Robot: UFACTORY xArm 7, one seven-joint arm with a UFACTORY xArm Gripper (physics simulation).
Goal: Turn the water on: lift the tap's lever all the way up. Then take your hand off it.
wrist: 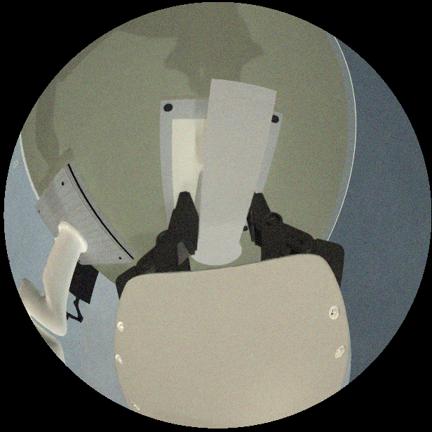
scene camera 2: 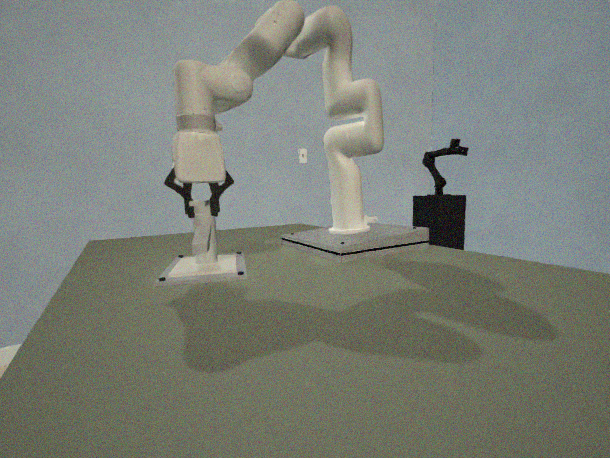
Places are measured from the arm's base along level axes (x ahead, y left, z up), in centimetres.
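Where they show: gripper, between the fingertips: (scene camera 2: 203,216); arm's base, origin of its link: (scene camera 2: 349,230).
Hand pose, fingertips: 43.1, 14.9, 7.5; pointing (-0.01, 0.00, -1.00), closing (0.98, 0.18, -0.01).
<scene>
Each offset is from my fingertips to the top centre of the thing, as dx, dy, dz. "spot": to the spot under its first point. Level surfaces: height alone.
The tap is a pale upright post @(spot: -1.4, -1.5, -8.1) (scene camera 2: 211,252) on a light baseplate @(spot: -7.6, -2.7, -11.3) (scene camera 2: 239,262) (wrist: 166,150) at the left of the table. Its long flat lever @(spot: +0.4, +2.4, -3.1) (scene camera 2: 202,232) (wrist: 235,145) runs from the rounded top of the post out over the baseplate; in the scene view it appears to slope down towards the camera. My gripper (scene camera 2: 202,212) (wrist: 217,199) points down over the tap, its black fingers on both sides of the lever near its rounded end. They appear to touch its side edges, shut on it about half way. The lever hides part of the post in the wrist view.
My arm's grey base plate (scene camera 2: 385,237) (wrist: 55,200) stands at the back of the table @(dz -12.1) (scene camera 2: 320,410). A black pedestal (scene camera 2: 439,220) with a small black arm (scene camera 2: 435,170) stands behind the table at the right.
</scene>
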